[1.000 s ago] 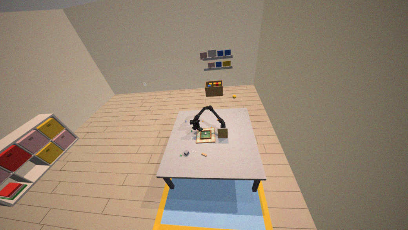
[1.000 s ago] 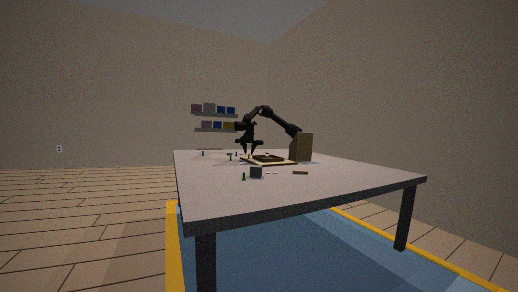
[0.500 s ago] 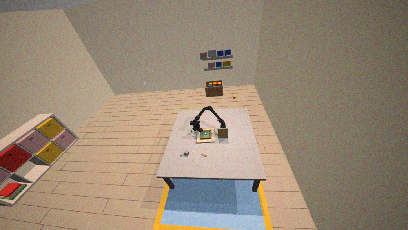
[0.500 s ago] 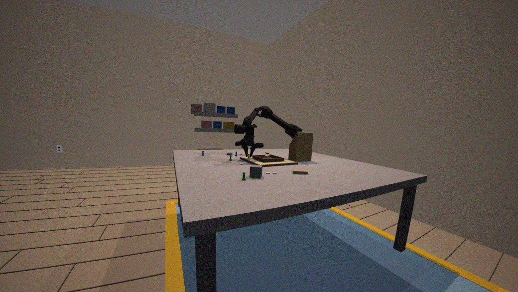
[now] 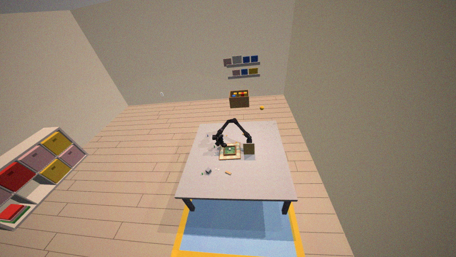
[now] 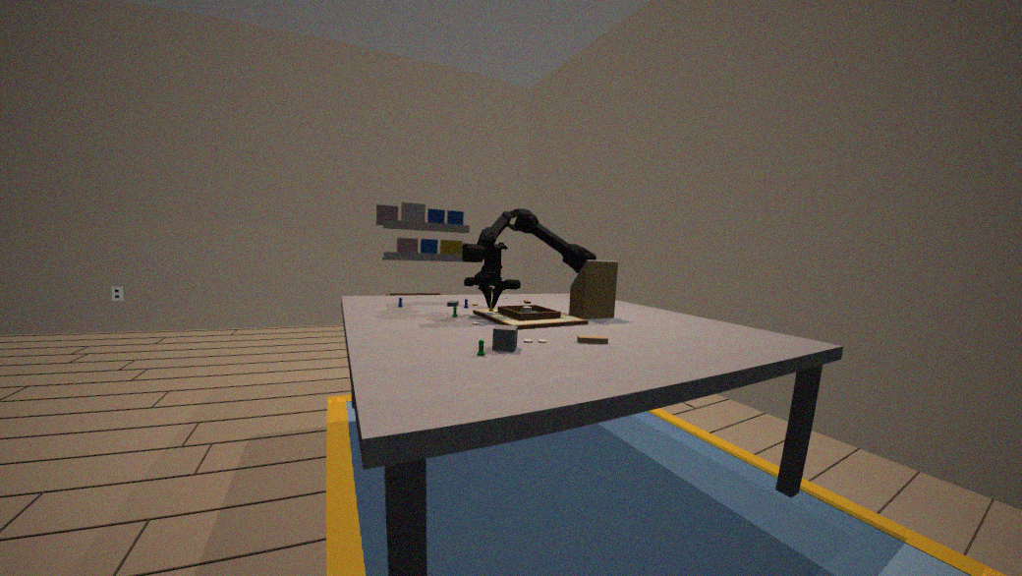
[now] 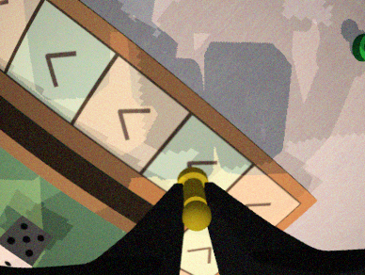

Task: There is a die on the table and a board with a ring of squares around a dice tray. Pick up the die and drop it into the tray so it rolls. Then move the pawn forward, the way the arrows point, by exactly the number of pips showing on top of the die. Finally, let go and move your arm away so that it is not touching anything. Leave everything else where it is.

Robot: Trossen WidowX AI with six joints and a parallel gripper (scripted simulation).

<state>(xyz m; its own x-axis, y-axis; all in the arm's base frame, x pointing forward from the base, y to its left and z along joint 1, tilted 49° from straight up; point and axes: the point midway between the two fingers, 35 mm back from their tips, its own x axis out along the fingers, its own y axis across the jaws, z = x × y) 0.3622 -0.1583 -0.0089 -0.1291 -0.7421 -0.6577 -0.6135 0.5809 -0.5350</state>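
Right now the white die is 110 mm behind my gripper tip and 60 mm to the left of it. The rest, counted from my gripper tip: flat grey block (270 mm to the right, 30 mm ahead, 20 mm below); then green dice tray (110 mm behind, 70 mm to the left, 20 mm below); then yellow pawn (10 mm above).
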